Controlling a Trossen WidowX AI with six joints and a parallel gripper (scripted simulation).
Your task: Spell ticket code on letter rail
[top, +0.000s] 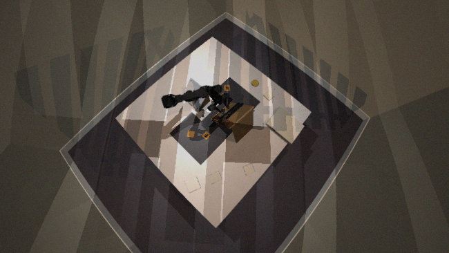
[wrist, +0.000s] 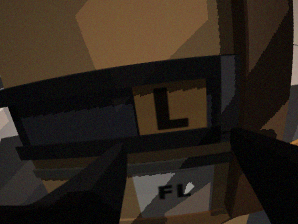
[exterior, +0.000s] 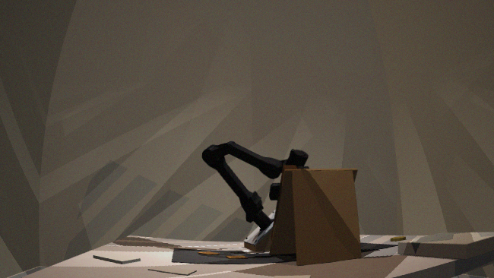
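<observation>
The letter tile lies 4 cm ahead of my gripper tip, 2 cm below it and 1 cm to the right of it. The rest, counted from my gripper tip: yellow object 46 cm to the left, 17 cm below, 2 cm ahead; dark mat 18 cm below, 10 cm behind, 3 cm to the right; white ticket 10 cm below, 2 cm behind.
</observation>
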